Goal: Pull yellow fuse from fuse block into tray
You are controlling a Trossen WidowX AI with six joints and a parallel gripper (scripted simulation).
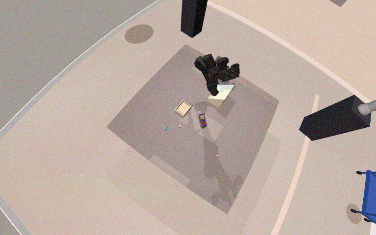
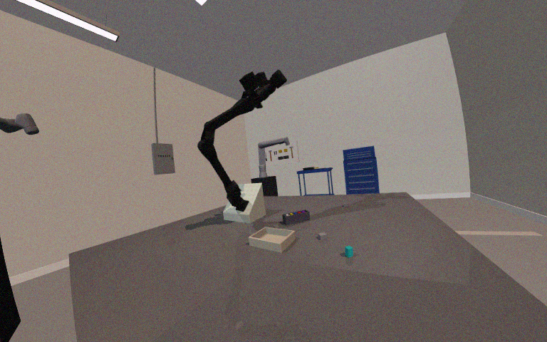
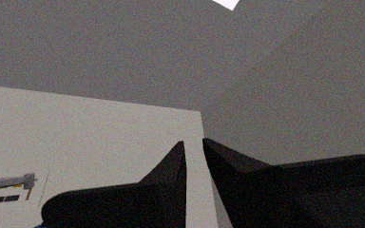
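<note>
The beige tray lies 700 mm below my gripper tip, 250 mm to the right of it and 50 mm ahead of it. Round my gripper tip: teal block (690 mm below, 300 mm ahead, 240 mm to the right).
</note>
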